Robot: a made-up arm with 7 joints.
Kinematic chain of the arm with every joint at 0, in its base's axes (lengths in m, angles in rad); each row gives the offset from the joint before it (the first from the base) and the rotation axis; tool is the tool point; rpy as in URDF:
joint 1: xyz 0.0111 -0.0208 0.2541 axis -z
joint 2: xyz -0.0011 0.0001 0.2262 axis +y
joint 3: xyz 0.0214 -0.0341 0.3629 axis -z
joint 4: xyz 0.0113 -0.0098 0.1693 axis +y
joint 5: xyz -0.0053 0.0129 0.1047 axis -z
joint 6: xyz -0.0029 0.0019 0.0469 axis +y
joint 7: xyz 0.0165 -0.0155 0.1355 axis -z
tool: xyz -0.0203 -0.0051 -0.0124 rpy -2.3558 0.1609 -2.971
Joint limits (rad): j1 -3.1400..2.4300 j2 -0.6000..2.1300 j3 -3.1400..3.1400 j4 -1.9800..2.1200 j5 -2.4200..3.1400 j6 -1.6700..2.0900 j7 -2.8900..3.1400
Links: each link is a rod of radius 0.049 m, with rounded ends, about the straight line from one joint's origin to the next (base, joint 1, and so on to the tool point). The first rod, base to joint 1, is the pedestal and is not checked.
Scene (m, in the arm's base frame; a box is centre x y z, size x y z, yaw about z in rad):
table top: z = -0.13
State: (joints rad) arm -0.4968 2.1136 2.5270 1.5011 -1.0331 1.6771 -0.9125
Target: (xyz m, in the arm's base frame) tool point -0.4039 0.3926 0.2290
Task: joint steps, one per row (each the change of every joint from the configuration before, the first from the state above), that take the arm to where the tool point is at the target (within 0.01 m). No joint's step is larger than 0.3 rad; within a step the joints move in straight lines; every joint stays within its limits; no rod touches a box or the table.
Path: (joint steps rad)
1: -0.2767 0.0020 0.0239 -0.0877 -0.0363 -0.0234 0.0079
2: -0.2767 0.0021 0.0239 -0.0877 -0.0363 -0.0235 0.0079
3: -0.2767 0.0020 0.0239 -0.0877 -0.0364 -0.0234 0.0080
4: -0.2767 0.0021 0.0239 -0.0877 -0.0363 -0.0234 0.0079
5: -0.2767 0.0020 0.0239 -0.0876 -0.0363 -0.0234 0.0079
6: -0.2767 0.0021 0.0239 -0.0877 -0.0363 -0.0235 0.0079
7: -0.2767 0.0020 0.0240 -0.0877 -0.0363 -0.0234 0.0079
8: -0.2767 0.0021 0.0239 -0.0877 -0.0364 -0.0234 0.0080

